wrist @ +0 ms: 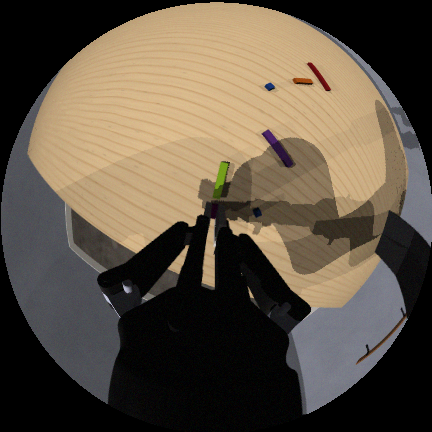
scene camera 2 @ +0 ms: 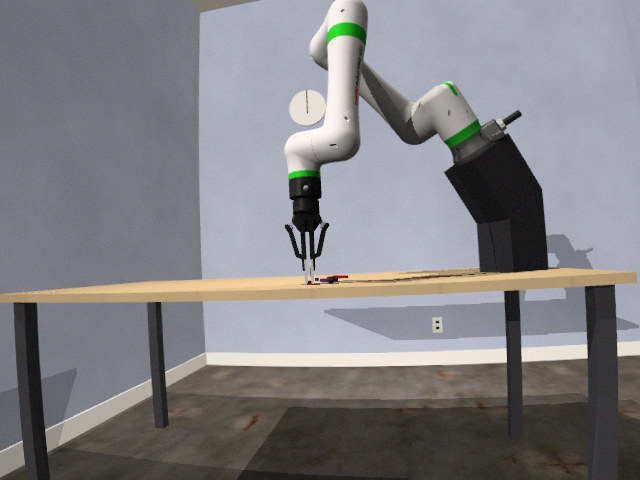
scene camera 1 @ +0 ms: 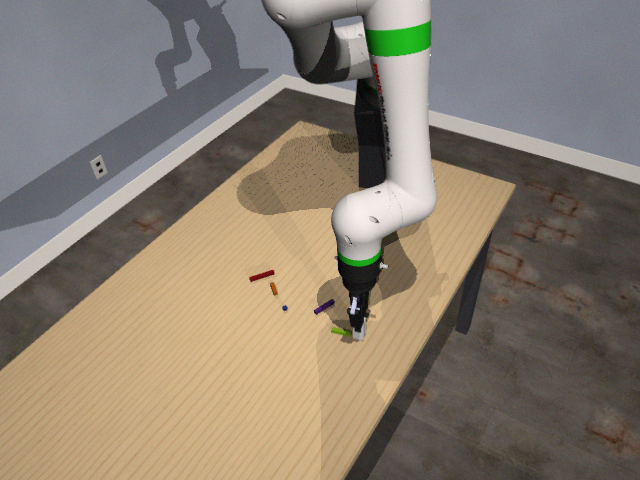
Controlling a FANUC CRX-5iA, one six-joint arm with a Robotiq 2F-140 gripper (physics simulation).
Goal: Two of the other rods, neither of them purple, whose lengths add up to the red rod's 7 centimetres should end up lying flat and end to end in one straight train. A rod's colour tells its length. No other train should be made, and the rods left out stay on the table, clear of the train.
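Places are measured from the arm's base along level axes (x ahead, y left, z up), in millimetres.
Pixels of known places: gripper, fingertip midpoint: [wrist: 212, 211] [scene camera 2: 309, 282] [scene camera 1: 359, 335]; arm's base, origin of the base link: [scene camera 2: 475, 153].
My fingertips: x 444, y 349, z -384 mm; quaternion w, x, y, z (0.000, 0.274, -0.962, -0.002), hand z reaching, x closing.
Ahead of a thing's pixels: the offset from my fingertips to its middle.
My gripper [scene camera 1: 358, 336] [scene camera 2: 309, 282] [wrist: 212, 211] points down, its fingertips at table height, shut on a magenta rod @[dx +1, dy -2, dz +0 mm] [wrist: 214, 210]. The held rod lies roughly in line with the lime green rod @[dx +25, dy -39, dz -1 mm] [scene camera 1: 340, 331] [wrist: 221, 178], close to its near end in the wrist view; whether they touch is unclear. The fingers hide the magenta rod in scene camera 1. The red rod @[dx +55, dy -336, dz -1 mm] [scene camera 1: 261, 275] [wrist: 319, 76] and the short orange rod @[dx +61, dy -273, dz -1 mm] [scene camera 1: 273, 288] [wrist: 303, 81] lie apart from them. A small blue piece @[dx +81, dy -199, dz -1 mm] [scene camera 1: 284, 307] [wrist: 270, 86] lies near the orange rod.
The purple rod @[dx +3, dy -131, dz -1 mm] [scene camera 1: 324, 306] [wrist: 277, 148] lies between the blue piece and the gripper in scene camera 1. A second small blue piece @[dx -46, dy -45, dz -1 mm] [wrist: 257, 212] lies right of the fingertips in the wrist view. The table's long edge [scene camera 1: 424, 339] runs right of the gripper in scene camera 1.
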